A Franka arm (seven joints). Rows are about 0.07 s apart.
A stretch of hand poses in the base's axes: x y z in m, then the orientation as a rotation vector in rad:
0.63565, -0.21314, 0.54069, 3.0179, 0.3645, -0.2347
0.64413, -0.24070, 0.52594, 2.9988, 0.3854, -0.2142
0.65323, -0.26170, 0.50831, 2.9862, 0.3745, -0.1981
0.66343, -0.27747, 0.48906, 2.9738, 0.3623, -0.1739
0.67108, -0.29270, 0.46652, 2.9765, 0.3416, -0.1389
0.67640, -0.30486, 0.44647, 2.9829, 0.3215, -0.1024
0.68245, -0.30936, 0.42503, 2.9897, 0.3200, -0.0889
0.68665, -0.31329, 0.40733, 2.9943, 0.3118, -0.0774
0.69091, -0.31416, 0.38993, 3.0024, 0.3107, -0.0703
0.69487, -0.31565, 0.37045, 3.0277, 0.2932, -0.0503
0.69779, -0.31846, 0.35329, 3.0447, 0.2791, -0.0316
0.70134, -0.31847, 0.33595, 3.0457, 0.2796, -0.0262
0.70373, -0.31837, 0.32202, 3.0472, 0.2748, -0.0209
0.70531, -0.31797, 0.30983, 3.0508, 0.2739, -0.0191
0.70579, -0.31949, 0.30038, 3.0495, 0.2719, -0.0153
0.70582, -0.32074, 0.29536, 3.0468, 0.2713, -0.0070
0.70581, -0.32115, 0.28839, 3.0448, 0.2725, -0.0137
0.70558, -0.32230, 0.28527, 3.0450, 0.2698, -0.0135
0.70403, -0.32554, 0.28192, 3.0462, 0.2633, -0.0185
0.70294, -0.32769, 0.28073, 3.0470, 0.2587, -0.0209
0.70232, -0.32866, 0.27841, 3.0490, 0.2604, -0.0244
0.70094, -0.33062, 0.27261, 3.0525, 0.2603, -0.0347
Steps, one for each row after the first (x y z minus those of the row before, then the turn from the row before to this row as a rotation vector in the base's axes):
0.00848, -0.02756, -0.01475, -0.0150, -0.0138, 0.0171
0.00910, -0.02100, -0.01763, -0.0139, -0.0122, -0.0045
0.01020, -0.01577, -0.01925, -0.0135, -0.0177, -0.0050
0.00765, -0.01523, -0.02254, 0.0006, -0.0243, -0.0121
0.00532, -0.01216, -0.02005, 0.0050, -0.0249, -0.0121
0.00605, -0.00450, -0.02144, 0.0071, -0.0085, -0.0010
0.00420, -0.00393, -0.01770, 0.0041, -0.0077, -0.0053
0.00426, -0.00087, -0.01740, 0.0082, -0.0041, -0.0012
0.00396, -0.00149, -0.01948, 0.0241, -0.0118, -0.0128
0.00292, -0.00281, -0.01716, 0.0164, -0.0114, -0.0099
0.00355, -0.00001, -0.01734, 0.0013, -0.0034, 0.0004
0.00239, 0.00010, -0.01393, 0.0013, -0.0035, -0.0031
0.00158, 0.00040, -0.01219, 0.0036, -0.0009, -0.0008
0.00048, -0.00152, -0.00945, -0.0013, -0.0026, -0.0011
0.00003, -0.00125, -0.00502, -0.0023, -0.0056, 0.0000
-0.00001, -0.00041, -0.00697, -0.0022, 0.0042, 0.0007
-0.00023, -0.00115, -0.00312, 0.0000, -0.0002, -0.0018
-0.00155, -0.00324, -0.00335, 0.0004, 0.0031, -0.0044
-0.00109, -0.00215, -0.00119, 0.0003, 0.0015, -0.0031
-0.00062, -0.00097, -0.00232, 0.0020, 0.0025, 0.0009
-0.00138, -0.00196, -0.00580, 0.0030, 0.0070, -0.0006

